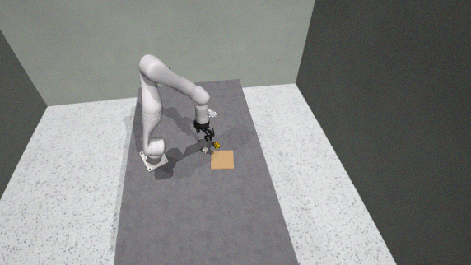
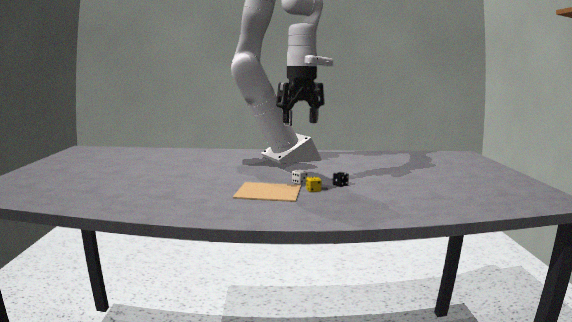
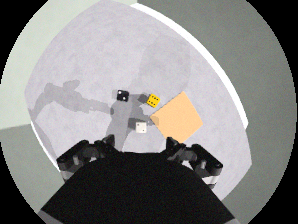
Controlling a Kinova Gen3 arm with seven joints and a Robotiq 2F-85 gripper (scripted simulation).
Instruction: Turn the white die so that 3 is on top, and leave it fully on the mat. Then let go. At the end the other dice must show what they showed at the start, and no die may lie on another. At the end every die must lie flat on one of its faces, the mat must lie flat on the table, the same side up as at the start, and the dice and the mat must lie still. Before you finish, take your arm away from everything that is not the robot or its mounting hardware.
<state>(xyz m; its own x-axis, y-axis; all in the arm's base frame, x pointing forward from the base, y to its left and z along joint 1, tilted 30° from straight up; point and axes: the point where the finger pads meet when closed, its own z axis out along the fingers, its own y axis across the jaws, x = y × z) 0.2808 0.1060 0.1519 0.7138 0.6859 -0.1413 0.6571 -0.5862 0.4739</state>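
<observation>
My gripper is now 14 cm above the white die. Round my hand: tan mat 15 cm below, 10 cm ahead, 8 cm to the right; yellow die 14 cm below, 8 cm ahead, 3 cm to the left; black die 14 cm below, 10 cm to the left, 3 cm ahead.
</observation>
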